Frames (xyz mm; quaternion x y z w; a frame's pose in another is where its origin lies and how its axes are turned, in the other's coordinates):
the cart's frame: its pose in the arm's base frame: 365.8 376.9 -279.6 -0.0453 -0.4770 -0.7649 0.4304
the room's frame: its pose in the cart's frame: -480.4 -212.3 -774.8 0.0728 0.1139 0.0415 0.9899
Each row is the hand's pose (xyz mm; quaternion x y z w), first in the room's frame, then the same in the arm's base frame.
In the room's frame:
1: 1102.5 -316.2 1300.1 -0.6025 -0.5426 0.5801 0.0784
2: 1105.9 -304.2 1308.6 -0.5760 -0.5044 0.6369 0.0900
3: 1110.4 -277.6 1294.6 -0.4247 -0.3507 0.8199 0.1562
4: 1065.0 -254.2 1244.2 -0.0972 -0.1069 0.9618 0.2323
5: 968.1 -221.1 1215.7 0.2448 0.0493 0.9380 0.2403
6: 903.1 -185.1 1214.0 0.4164 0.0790 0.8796 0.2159
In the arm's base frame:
1: -682.3 63.0 -148.6 -0.9682 0.0793 -0.0732 0.2258
2: -680.6 65.4 -133.9 -0.9539 0.0716 -0.0375 0.2889
3: -656.6 52.8 -120.0 -0.8506 0.0020 0.0903 0.5181
4: -591.0 56.7 -148.9 -0.5723 -0.1487 0.2788 0.7567
5: -507.5 114.5 -180.3 -0.2733 -0.3135 0.4324 0.8000
6: -451.9 163.8 -181.8 -0.1372 -0.4052 0.5031 0.7509

